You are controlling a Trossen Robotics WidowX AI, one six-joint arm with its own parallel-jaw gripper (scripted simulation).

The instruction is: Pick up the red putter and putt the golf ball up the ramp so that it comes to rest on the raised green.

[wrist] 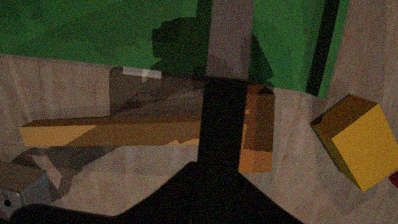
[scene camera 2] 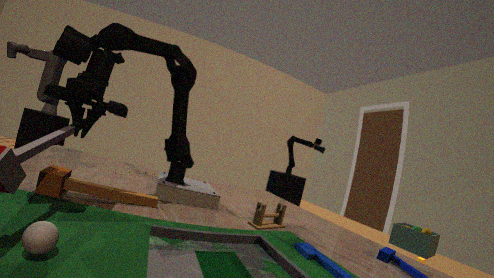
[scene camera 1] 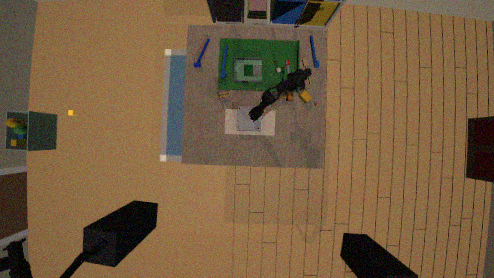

Path:
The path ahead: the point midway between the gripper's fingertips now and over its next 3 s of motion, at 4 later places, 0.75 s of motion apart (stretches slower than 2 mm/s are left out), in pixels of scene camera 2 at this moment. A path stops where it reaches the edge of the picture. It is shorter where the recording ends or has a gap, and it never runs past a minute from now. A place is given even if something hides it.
The gripper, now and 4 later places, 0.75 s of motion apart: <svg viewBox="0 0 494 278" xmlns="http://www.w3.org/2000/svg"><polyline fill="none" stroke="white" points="78,137 73,153 71,164 64,164 116,167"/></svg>

